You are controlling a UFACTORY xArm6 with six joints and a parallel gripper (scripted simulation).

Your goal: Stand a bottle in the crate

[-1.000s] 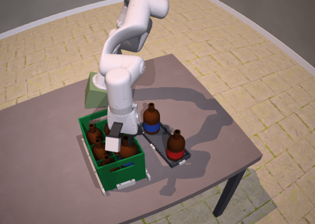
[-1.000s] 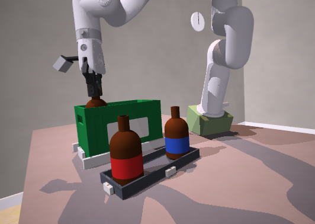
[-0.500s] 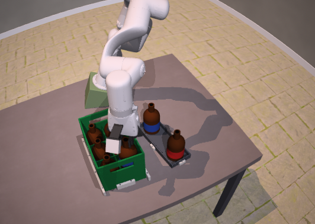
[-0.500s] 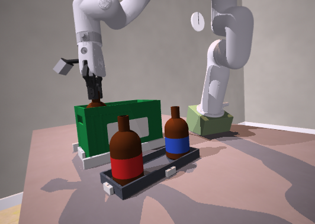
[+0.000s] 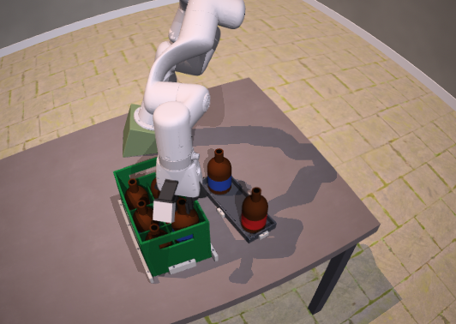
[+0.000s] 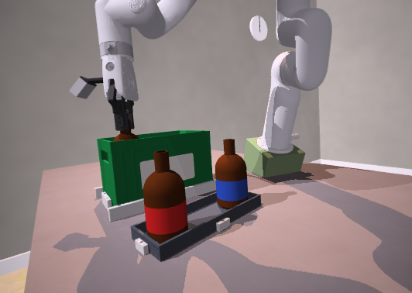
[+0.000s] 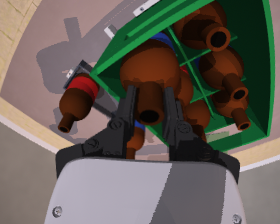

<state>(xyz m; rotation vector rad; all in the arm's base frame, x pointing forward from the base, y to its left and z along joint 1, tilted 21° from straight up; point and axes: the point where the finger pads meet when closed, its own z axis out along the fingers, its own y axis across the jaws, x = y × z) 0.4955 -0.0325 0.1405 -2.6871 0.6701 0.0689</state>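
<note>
My hand is 80 mm past the green crate, 60 mm to the left of it and 130 mm above it. The rest, counted from my hand: dark tray: 120 mm behind, 180 mm to the left, 210 mm below.
</note>
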